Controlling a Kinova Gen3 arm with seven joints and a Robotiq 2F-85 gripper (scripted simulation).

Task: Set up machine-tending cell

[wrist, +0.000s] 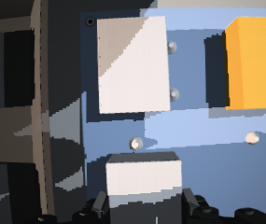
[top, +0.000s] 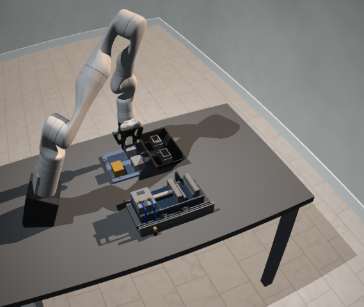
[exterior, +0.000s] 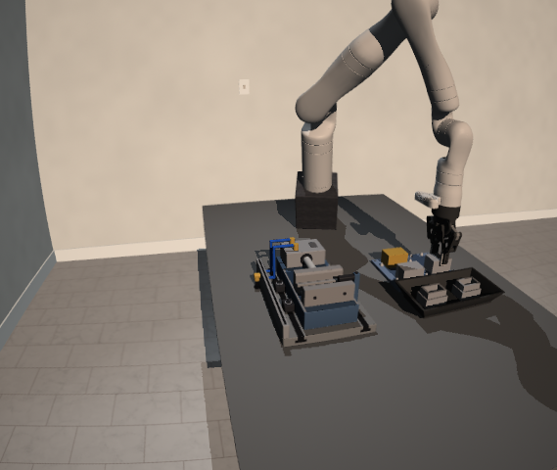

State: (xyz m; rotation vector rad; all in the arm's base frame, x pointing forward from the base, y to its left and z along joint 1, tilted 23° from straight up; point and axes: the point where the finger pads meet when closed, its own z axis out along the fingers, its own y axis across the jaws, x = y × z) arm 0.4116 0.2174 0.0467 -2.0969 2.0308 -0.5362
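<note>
The brass blank is 90 mm behind my hand, 90 mm to the right of it and 30 mm below it.
</note>
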